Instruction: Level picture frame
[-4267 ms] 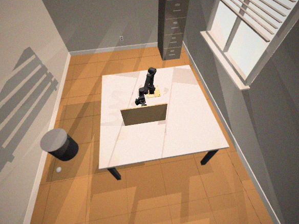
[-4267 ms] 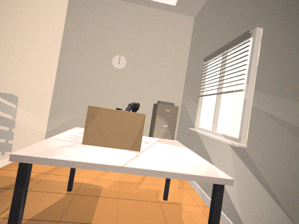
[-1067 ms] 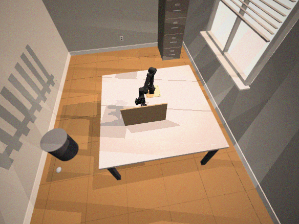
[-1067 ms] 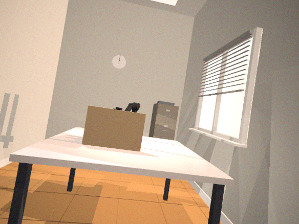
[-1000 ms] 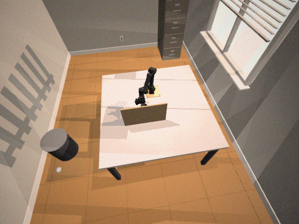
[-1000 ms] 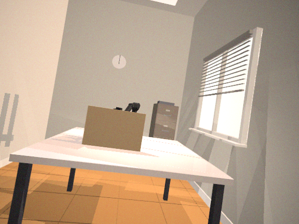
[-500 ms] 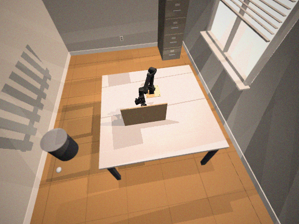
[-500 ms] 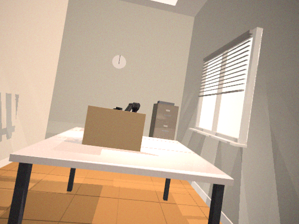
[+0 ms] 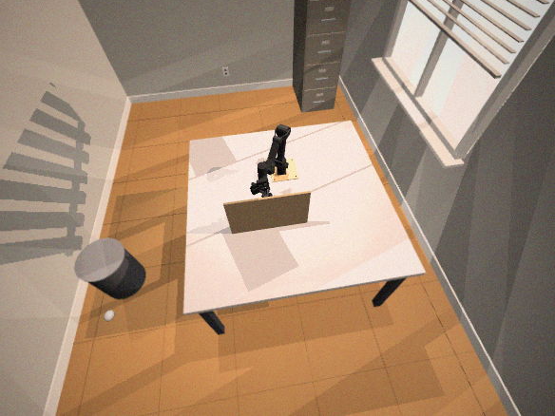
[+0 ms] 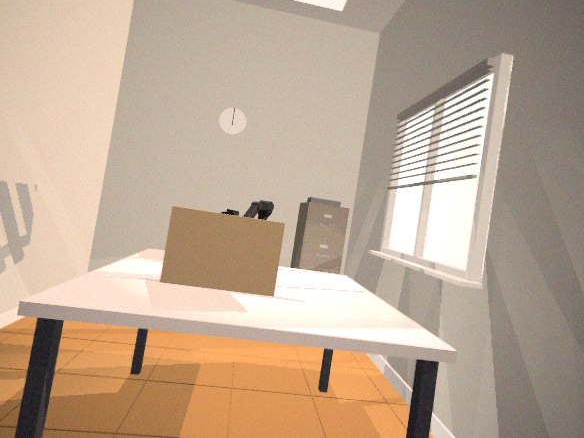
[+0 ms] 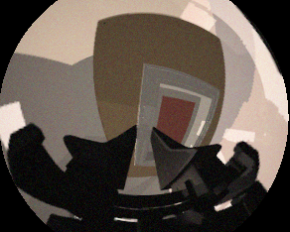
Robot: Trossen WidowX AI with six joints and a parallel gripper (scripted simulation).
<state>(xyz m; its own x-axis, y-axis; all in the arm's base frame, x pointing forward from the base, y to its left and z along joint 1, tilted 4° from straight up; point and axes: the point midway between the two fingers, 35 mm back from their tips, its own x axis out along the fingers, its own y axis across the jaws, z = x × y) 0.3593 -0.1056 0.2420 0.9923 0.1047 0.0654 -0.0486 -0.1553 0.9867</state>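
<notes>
Now: gripper tip 1 cm short of the picture frame, 1 cm to the right of it and 5 cm above it. From my gripper tip the other things lie so: wall board 2 cm ahead, 1 cm to the left, 7 cm below.
</notes>
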